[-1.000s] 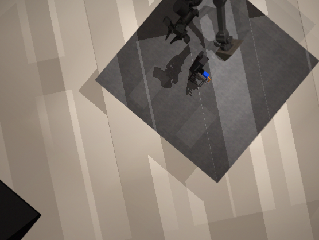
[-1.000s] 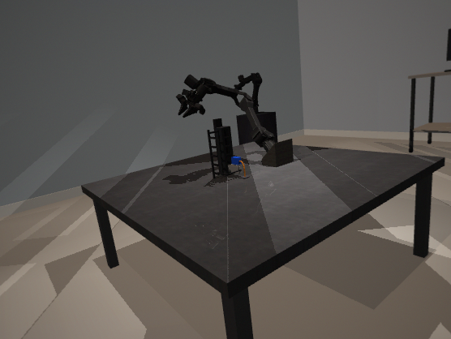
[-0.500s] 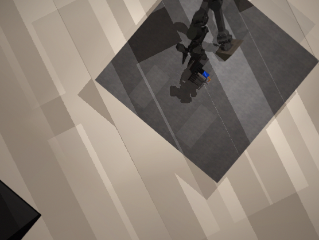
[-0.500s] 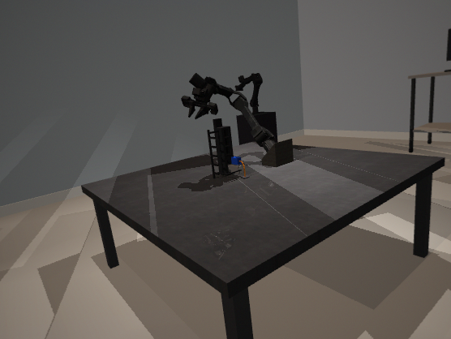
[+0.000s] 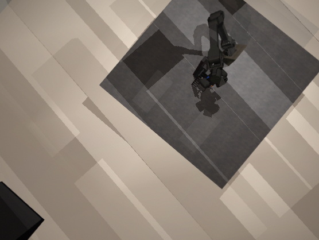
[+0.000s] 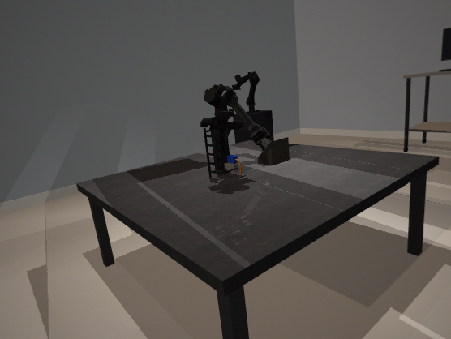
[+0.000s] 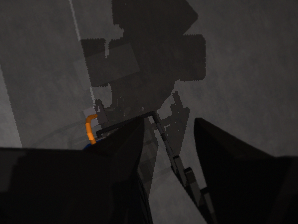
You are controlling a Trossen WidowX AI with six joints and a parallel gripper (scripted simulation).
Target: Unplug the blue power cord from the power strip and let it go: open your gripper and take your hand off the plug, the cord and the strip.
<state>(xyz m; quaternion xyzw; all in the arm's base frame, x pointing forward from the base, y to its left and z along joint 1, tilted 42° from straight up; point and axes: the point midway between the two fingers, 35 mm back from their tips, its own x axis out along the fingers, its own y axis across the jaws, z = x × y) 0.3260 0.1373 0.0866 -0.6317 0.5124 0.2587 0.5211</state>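
Right now my gripper tip is 90 mm above the blue plug, 70 mm past it and 50 mm to the left of it.
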